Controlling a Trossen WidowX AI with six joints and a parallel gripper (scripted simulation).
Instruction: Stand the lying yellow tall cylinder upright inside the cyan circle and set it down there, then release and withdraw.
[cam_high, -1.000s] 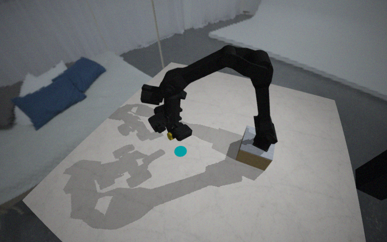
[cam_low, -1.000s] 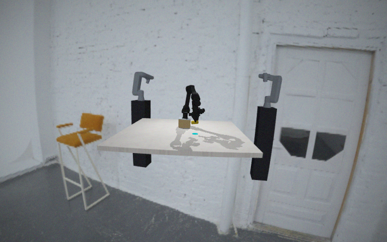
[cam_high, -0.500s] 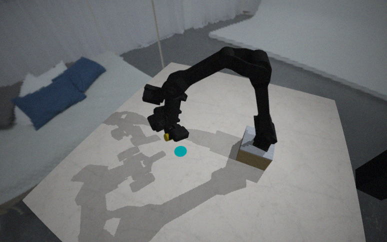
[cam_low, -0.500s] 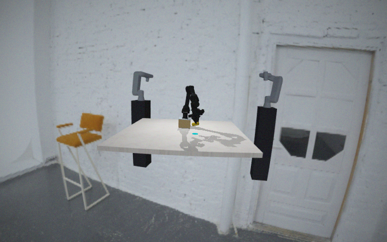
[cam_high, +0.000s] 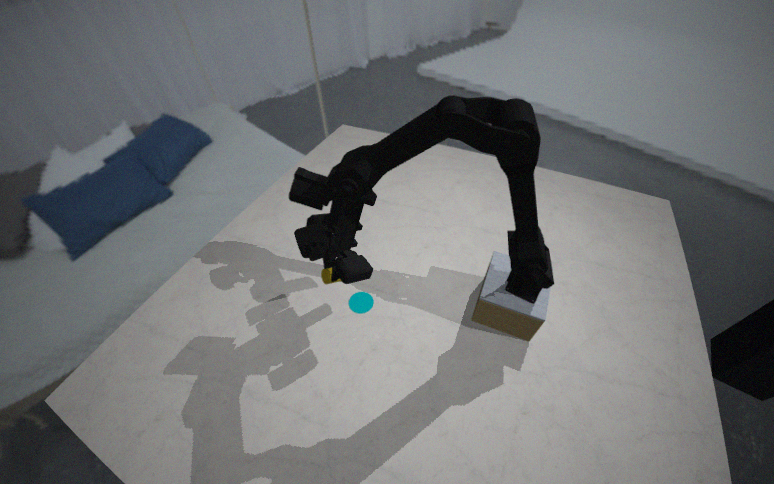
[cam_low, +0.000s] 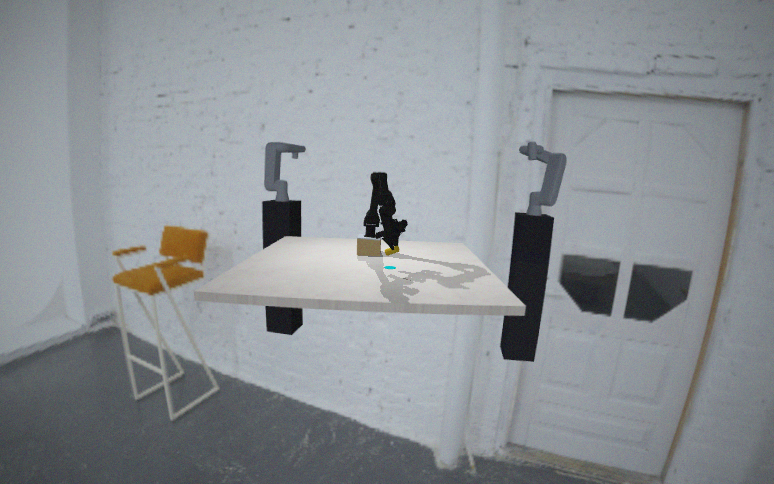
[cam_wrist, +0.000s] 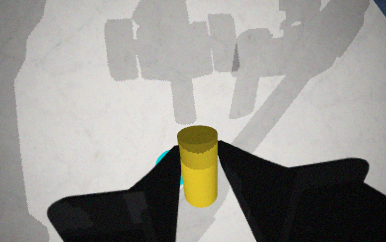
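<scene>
The cyan circle is 50 mm behind my gripper tip, 30 mm to the right of it and 110 mm below it. From my gripper tip the other things lie so: yellow tall cylinder 10 mm behind, 20 mm to the right, 10 mm below.
</scene>
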